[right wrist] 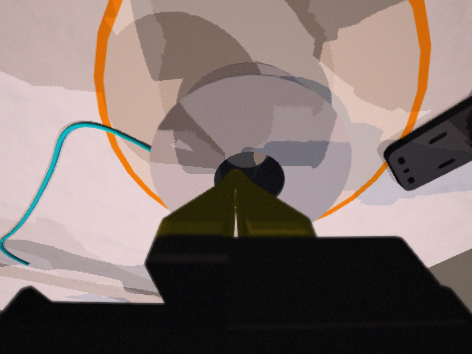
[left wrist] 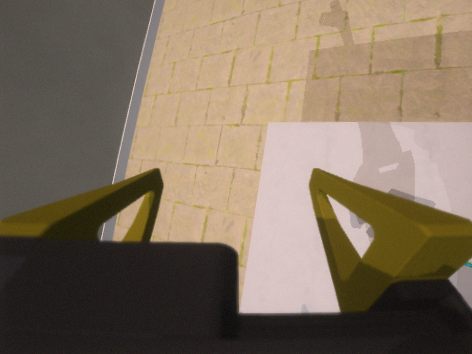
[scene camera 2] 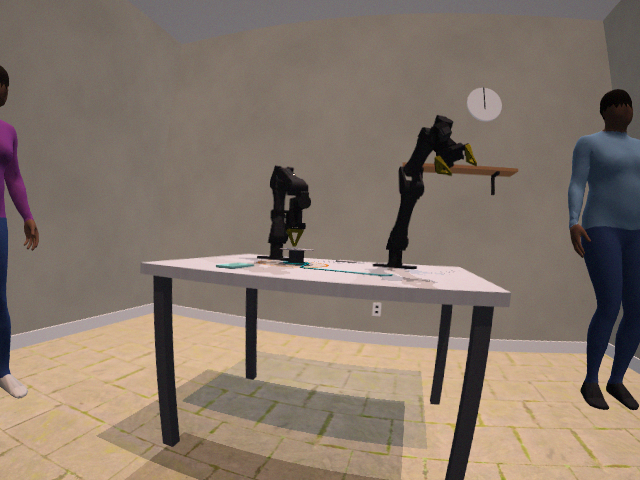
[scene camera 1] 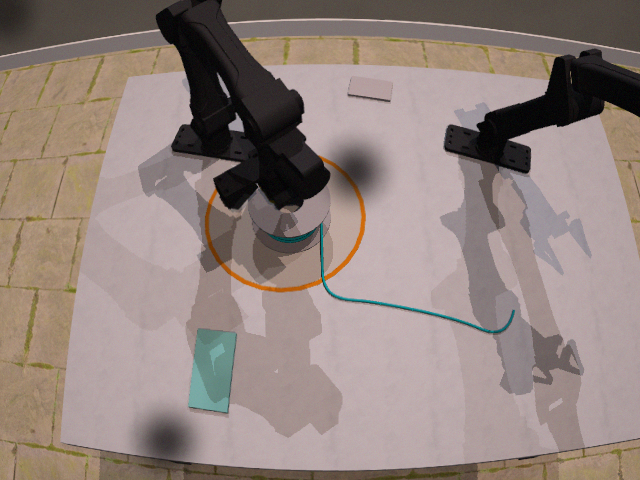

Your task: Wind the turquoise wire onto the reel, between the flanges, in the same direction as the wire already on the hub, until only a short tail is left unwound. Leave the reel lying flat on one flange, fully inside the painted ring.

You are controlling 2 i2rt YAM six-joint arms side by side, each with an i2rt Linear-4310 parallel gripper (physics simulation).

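Places are measured from the left arm's base along level axes (x ahead, y left, z up), in metres.
Pixels of known places: left gripper, fingertip midpoint: (left wrist: 236,176) (scene camera 2: 464,169); right gripper, fingertip midpoint: (right wrist: 235,176) (scene camera 2: 294,246) (scene camera 1: 284,204); left arm's base at its link origin: (scene camera 2: 394,267) (scene camera 1: 488,149); right arm's base at its link origin: (scene camera 2: 276,259) (scene camera 1: 217,144).
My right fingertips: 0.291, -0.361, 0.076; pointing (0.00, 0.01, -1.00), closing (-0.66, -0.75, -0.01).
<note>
For each thing: its top centre in the pictures, then the offset to it from my right fingertips, as dx, dy, dz.
- reel at its top centre: (right wrist: 249,183) (scene camera 1: 288,200) (scene camera 2: 296,249) -0.017, +0.002, -0.011
- teal flat block at its top centre: (scene camera 1: 211,370) (scene camera 2: 235,264) +0.312, -0.046, -0.068
- pale flat plate at its top centre: (scene camera 1: 370,87) -0.381, +0.075, -0.070
The reel (scene camera 1: 269,221) (scene camera 2: 296,256) (right wrist: 300,125) lies flat on one flange inside the orange painted ring (scene camera 1: 363,219) (right wrist: 99,75). Some turquoise turns show between its flanges in scene camera 1. The loose turquoise wire (scene camera 1: 413,310) (scene camera 2: 346,271) (right wrist: 56,152) leaves the reel's picture-right side, crosses the ring and runs over the table to a curled free end at picture right. My right gripper (scene camera 2: 295,244) (right wrist: 235,176) is shut and empty, its tips pointing down over the reel's centre hole; touch is unclear. My left gripper (scene camera 2: 459,169) (left wrist: 236,176) is open and empty, high above the table.
A teal flat block (scene camera 1: 212,384) (scene camera 2: 235,265) lies at the front left in scene camera 1. A pale flat plate (scene camera 1: 370,88) lies near the back edge. The left arm's base plate (scene camera 1: 511,156) is at the back right. A wall shelf (scene camera 2: 496,170) shows behind the left arm.
</note>
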